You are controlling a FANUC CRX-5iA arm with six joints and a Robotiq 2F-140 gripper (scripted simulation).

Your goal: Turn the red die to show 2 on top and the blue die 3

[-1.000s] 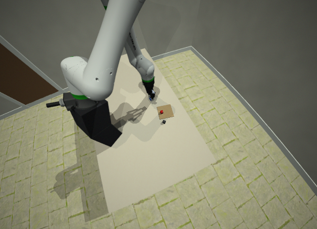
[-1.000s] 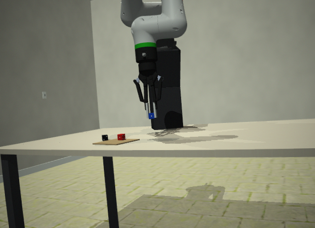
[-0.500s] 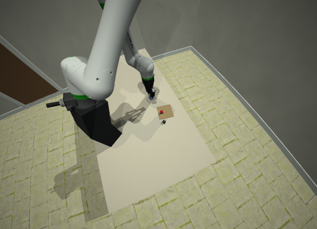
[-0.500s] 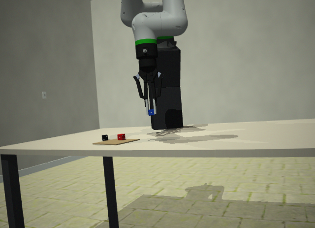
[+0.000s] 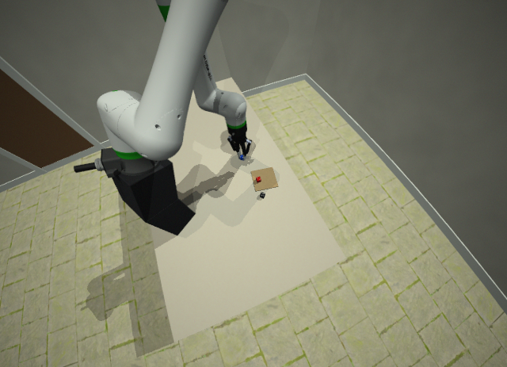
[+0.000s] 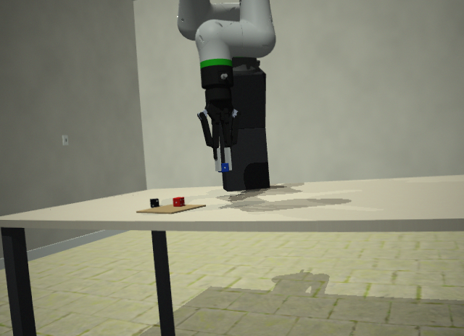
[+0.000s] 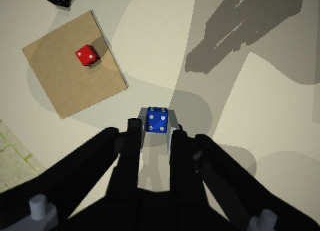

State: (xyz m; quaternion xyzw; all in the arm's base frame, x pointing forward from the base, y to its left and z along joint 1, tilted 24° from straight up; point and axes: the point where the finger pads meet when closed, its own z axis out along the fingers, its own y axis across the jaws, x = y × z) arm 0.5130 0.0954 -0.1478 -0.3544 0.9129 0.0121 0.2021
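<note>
My hand is 30 mm short of the red die, 140 mm to the left of it and 110 mm above it. The rest, counted from my hand: blue die: 20 mm below; black die: 240 mm to the right, 120 mm below; brown mat: 70 mm ahead, 140 mm to the right, 130 mm below.
</note>
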